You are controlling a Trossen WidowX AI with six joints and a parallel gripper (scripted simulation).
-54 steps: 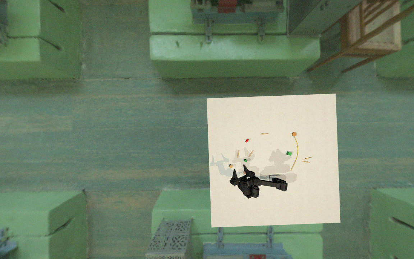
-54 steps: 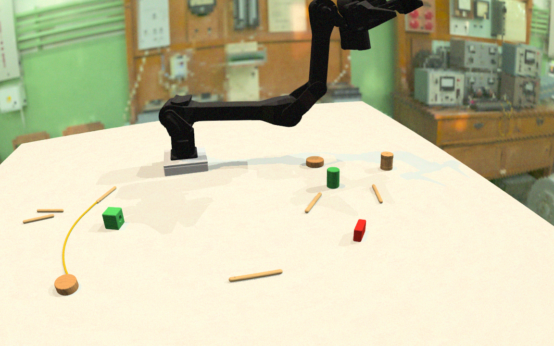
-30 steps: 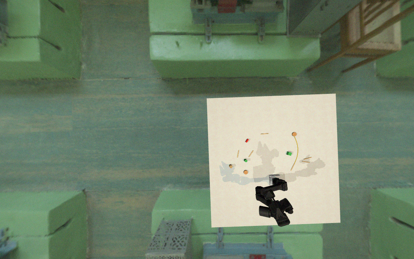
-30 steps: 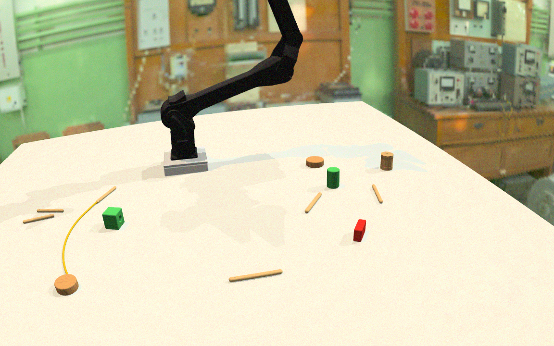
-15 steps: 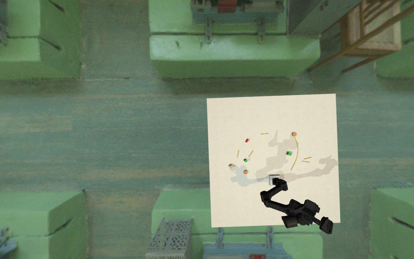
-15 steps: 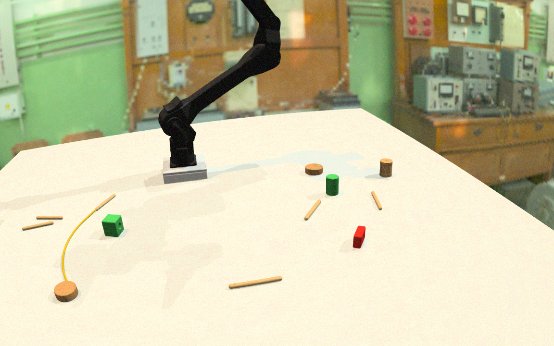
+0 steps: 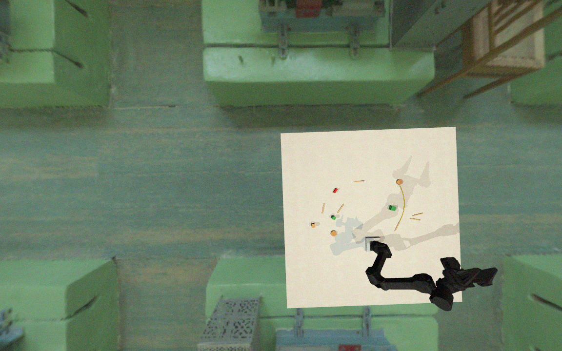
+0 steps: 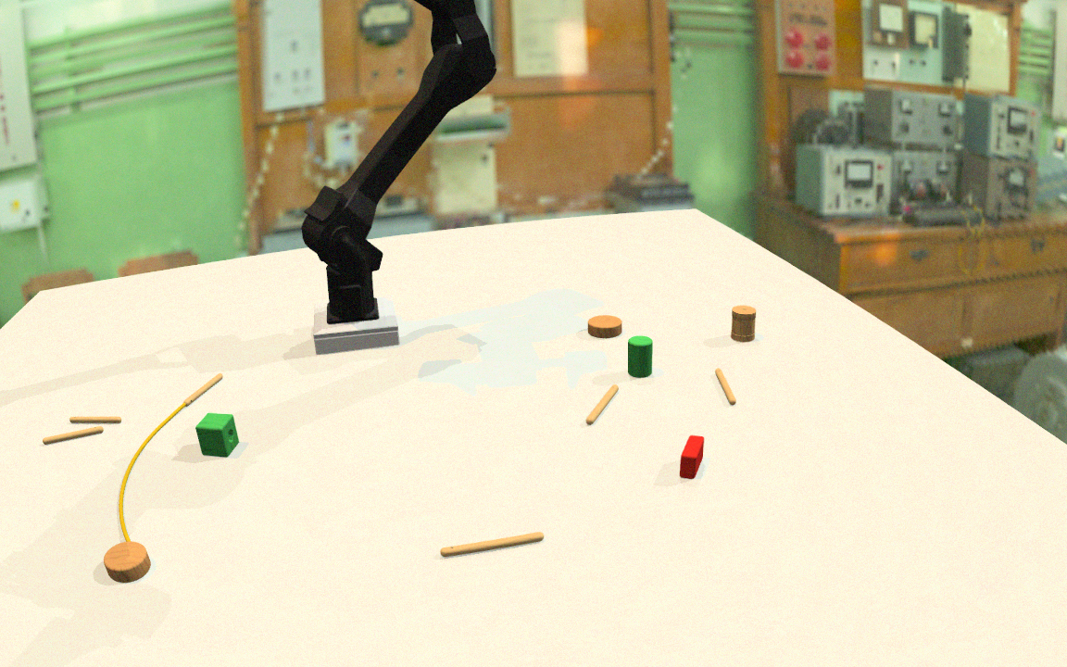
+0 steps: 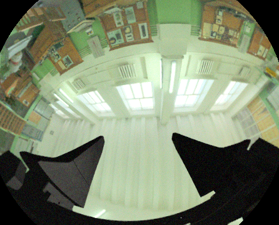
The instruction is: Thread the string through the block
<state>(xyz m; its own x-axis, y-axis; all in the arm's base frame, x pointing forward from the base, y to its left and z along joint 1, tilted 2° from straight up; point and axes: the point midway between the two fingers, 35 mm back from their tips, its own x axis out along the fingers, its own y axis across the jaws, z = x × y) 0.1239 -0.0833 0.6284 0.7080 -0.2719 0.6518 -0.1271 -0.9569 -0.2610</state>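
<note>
Right now my gripper tip is 100 mm short of the green block, 70 mm to the left of it and 660 mm above it. From my gripper tip the other things lie so: round wooden button (290 mm ahead, 130 mm to the right, 670 mm below); then green cylinder (40 mm ahead, 370 mm to the left, 660 mm below); then thin wooden stick (30 mm behind, 120 mm to the right, 670 mm below).
</note>
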